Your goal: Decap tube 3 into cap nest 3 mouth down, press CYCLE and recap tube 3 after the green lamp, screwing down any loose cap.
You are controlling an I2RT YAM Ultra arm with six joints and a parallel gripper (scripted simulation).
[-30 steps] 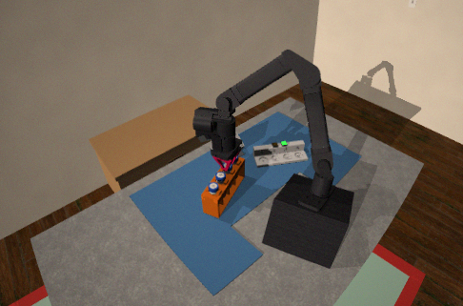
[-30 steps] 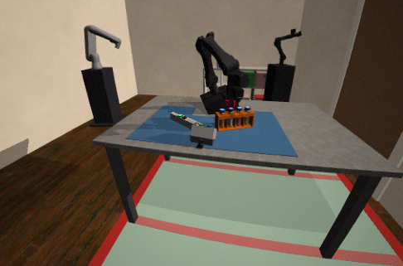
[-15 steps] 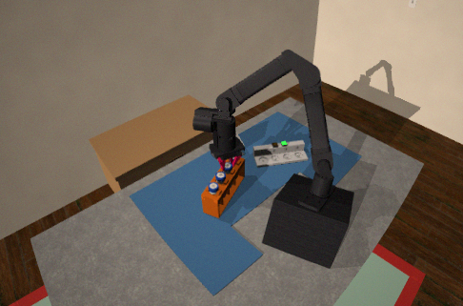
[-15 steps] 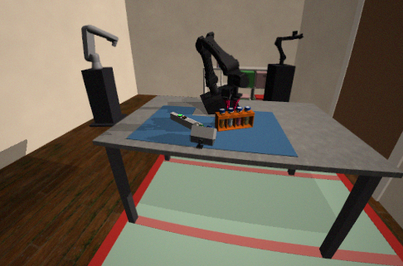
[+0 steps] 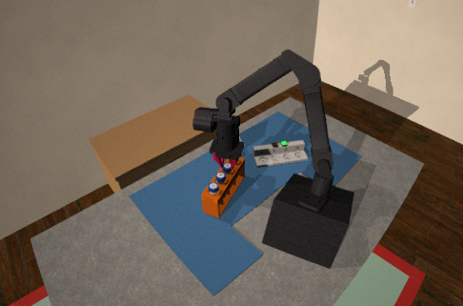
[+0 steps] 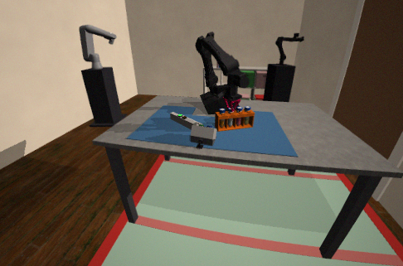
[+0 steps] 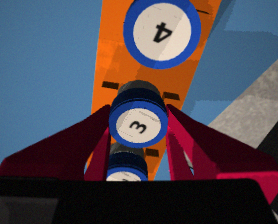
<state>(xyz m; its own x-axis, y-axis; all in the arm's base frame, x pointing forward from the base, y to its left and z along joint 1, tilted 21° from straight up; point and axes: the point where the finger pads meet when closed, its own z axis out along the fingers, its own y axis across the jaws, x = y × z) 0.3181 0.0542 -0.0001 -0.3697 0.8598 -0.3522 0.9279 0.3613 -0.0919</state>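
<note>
Right now the blue cap is right at my hand. Round my hand: grey key desk 11 cm ahead, 16 cm to the right, 6 cm below; then green ready key 9 cm ahead, 17 cm to the right, 5 cm below; then blue cycle key 10 cm ahead, 13 cm to the right, 5 cm below.
</note>
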